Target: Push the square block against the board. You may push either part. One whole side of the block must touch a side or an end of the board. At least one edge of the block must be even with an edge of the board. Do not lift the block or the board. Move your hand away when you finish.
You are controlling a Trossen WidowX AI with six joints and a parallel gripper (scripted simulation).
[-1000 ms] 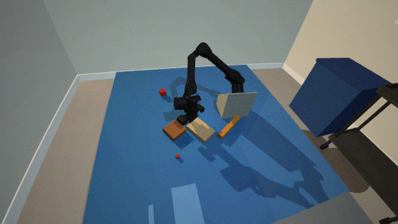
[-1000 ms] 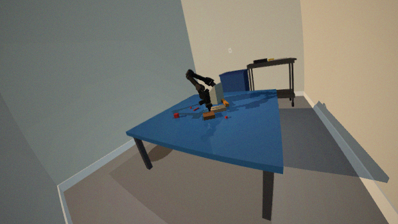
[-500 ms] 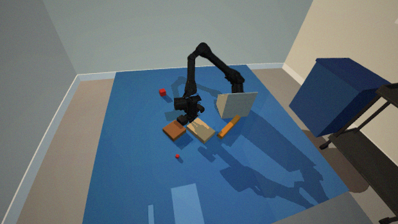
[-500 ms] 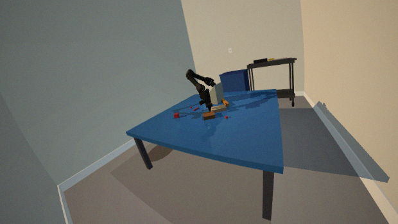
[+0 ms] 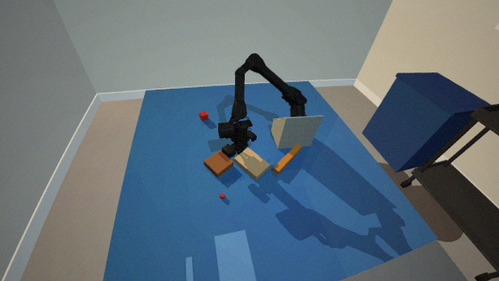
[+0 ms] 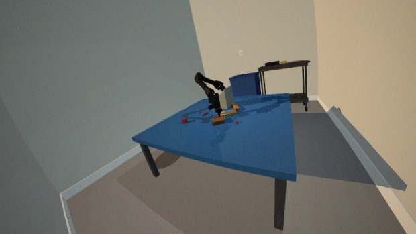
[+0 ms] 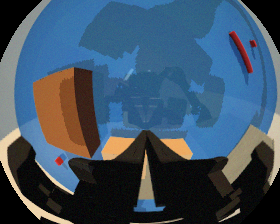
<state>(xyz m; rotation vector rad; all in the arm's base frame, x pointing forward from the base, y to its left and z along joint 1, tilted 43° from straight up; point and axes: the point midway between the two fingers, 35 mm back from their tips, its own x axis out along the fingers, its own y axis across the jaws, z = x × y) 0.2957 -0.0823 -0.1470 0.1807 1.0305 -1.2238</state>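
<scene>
My gripper tip is 7 cm to the right of the tan block, 5 cm past it and 1 cm below it. The rest, counted from my gripper tip: thin red stick: 21 cm to the right, 6 cm behind; then orange bar: 24 cm behind, 8 cm to the left, 1 cm above; then brown block: 11 cm ahead, 5 cm to the left, 1 cm above.
</scene>
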